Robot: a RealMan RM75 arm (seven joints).
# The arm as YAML. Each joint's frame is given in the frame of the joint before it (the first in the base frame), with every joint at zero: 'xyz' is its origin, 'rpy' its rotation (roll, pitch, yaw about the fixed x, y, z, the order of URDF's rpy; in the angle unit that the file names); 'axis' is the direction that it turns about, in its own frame. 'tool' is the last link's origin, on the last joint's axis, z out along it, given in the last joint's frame.
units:
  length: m
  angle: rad
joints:
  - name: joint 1
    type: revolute
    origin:
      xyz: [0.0, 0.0, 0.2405]
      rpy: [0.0, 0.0, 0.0]
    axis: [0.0, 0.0, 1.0]
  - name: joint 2
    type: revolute
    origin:
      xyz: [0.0, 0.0, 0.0]
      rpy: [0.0, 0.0, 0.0]
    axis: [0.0, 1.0, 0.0]
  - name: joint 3
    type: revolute
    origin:
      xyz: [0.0, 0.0, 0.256]
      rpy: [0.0, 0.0, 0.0]
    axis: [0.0, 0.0, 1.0]
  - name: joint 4
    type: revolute
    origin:
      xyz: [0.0, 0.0, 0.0]
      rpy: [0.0, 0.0, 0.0]
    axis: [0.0, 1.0, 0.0]
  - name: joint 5
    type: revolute
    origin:
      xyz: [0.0, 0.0, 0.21]
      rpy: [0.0, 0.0, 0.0]
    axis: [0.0, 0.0, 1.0]
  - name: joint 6
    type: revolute
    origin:
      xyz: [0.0, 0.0, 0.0]
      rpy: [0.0, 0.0, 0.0]
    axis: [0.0, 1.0, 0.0]
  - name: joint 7
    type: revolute
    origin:
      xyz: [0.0, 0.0, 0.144]
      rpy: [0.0, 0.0, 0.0]
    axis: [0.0, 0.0, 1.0]
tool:
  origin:
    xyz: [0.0, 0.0, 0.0]
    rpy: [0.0, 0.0, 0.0]
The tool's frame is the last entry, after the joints.
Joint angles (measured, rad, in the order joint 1, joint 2, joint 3, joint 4, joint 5, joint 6, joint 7), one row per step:
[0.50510 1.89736 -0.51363 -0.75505 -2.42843 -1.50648 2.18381]
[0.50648 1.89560 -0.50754 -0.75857 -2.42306 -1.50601 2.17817]
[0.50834 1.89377 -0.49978 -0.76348 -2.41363 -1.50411 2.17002]
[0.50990 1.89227 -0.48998 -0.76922 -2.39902 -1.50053 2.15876]
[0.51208 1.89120 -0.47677 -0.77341 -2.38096 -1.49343 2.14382]
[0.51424 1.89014 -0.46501 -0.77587 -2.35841 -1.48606 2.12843]
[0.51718 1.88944 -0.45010 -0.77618 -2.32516 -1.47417 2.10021]
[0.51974 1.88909 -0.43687 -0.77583 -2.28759 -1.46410 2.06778]
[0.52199 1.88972 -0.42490 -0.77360 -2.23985 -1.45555 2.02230]
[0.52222 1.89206 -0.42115 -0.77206 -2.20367 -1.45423 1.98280]
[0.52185 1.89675 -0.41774 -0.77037 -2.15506 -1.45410 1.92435]
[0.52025 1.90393 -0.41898 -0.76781 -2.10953 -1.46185 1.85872]
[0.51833 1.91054 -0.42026 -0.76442 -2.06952 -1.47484 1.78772]
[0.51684 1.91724 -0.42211 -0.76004 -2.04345 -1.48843 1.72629]
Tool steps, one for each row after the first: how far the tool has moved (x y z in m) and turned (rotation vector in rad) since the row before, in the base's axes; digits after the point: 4 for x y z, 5 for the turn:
[-0.0008 0.0015 0.0024 0.01096 0.00003 0.00784]
[-0.0013 0.0022 0.0032 0.01654 0.00068 0.01177]
[-0.0016 0.0027 0.0037 0.02279 0.00249 0.01536]
[-0.0017 0.0033 0.0040 0.02927 0.00394 0.01770]
[-0.0021 0.0034 0.0038 0.03022 0.00689 0.01905]
[-0.0029 0.0046 0.0044 0.04133 0.00790 0.03092]
[-0.0035 0.0044 0.0043 0.04131 0.00849 0.03551]
[-0.0046 0.0045 0.0040 0.04512 0.00885 0.04843]
[-0.0039 0.0023 0.0014 0.02644 0.00401 0.04198]
[-0.0053 0.0025 0.0012 0.03484 0.00179 0.05988]
[-0.0056 0.0010 -0.0012 0.02498 -0.00219 0.06645]
[-0.0052 -0.0001 -0.0016 0.02140 -0.00804 0.06944]
[-0.0039 -0.0009 -0.0029 0.01202 -0.01052 0.05770]

